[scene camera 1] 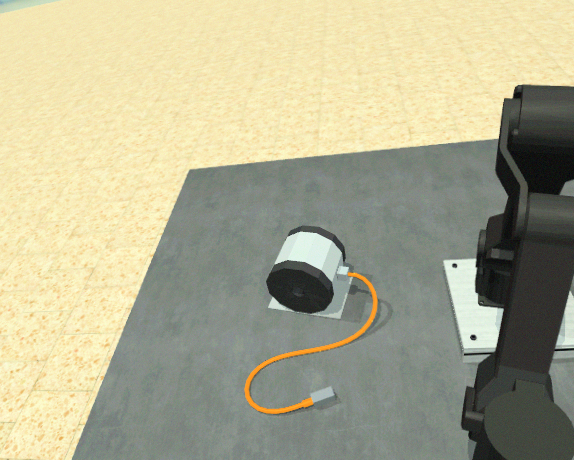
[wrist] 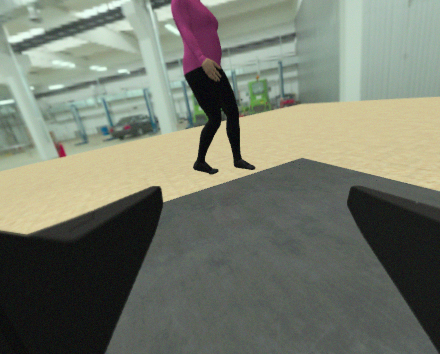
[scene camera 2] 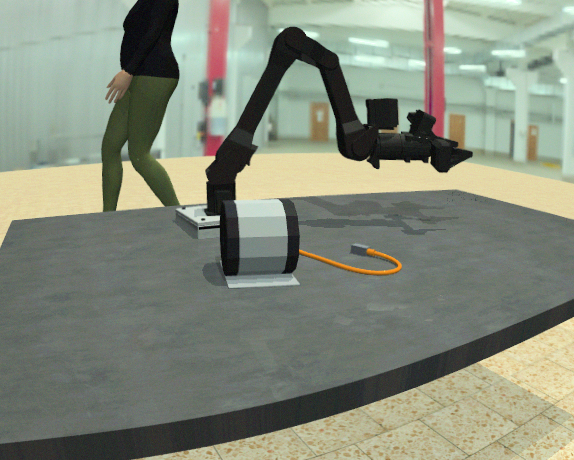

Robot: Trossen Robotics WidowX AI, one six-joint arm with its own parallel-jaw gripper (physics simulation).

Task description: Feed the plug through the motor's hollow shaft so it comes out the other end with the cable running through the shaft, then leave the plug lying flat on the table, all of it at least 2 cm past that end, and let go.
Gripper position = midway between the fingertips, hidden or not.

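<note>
Open and holding nothing, the gripper [scene camera 2: 465, 149] appears in the wrist view too, as the gripper [wrist: 254, 195]. An orange cable [scene camera 1: 307, 402] is part of the scene as well.
</note>
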